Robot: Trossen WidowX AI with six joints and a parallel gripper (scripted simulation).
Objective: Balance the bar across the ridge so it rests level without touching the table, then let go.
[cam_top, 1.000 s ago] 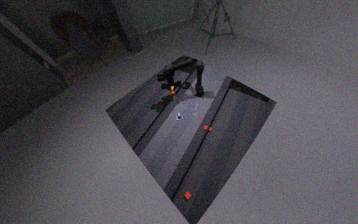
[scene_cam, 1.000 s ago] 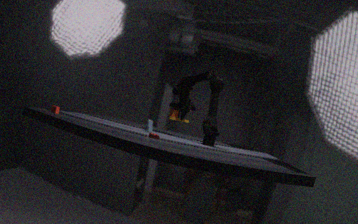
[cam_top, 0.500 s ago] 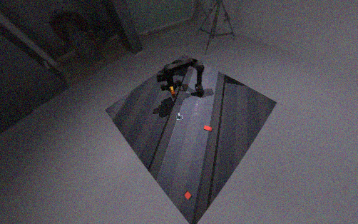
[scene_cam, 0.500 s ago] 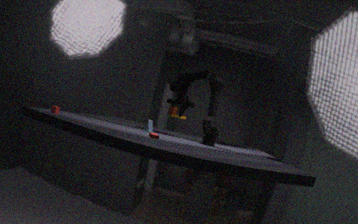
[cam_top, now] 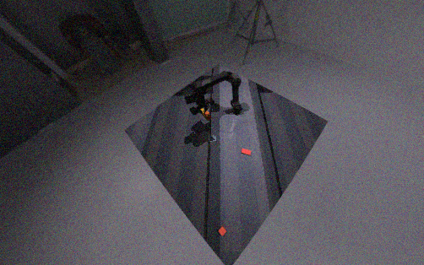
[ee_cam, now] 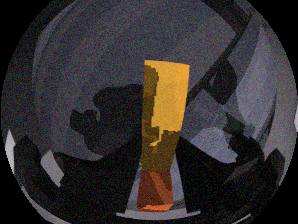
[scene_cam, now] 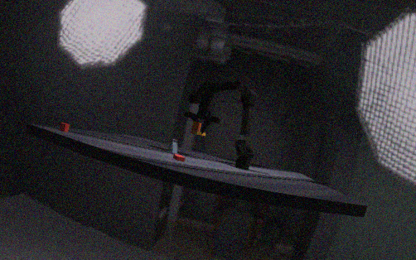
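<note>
Right now the pale piece is 80 mm ahead of my gripper tip, 170 mm to the left of it and 60 mm below it.
</note>
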